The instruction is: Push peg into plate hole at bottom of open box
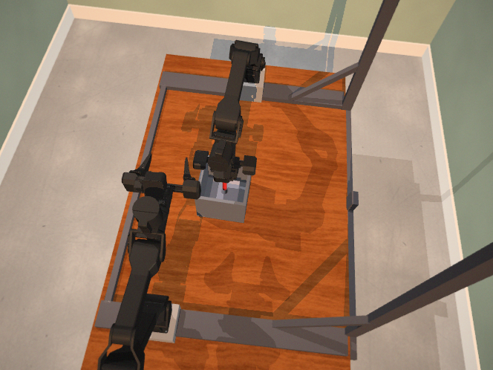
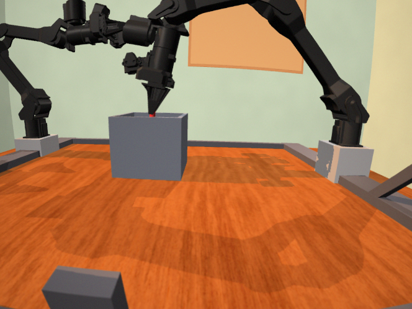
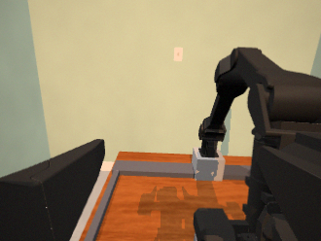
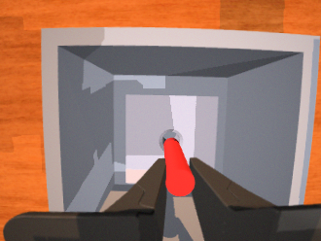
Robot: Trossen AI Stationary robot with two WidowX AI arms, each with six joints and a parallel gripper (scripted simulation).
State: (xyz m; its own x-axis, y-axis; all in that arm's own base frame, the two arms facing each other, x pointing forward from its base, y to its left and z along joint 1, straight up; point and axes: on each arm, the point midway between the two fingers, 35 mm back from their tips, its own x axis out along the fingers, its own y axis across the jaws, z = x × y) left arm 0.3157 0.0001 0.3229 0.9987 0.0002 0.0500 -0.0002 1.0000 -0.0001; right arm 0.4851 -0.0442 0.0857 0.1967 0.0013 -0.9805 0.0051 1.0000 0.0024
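Right now the red peg is 6 cm below my right hand. The rest, counted from my right hand: pale plate (13 cm below).
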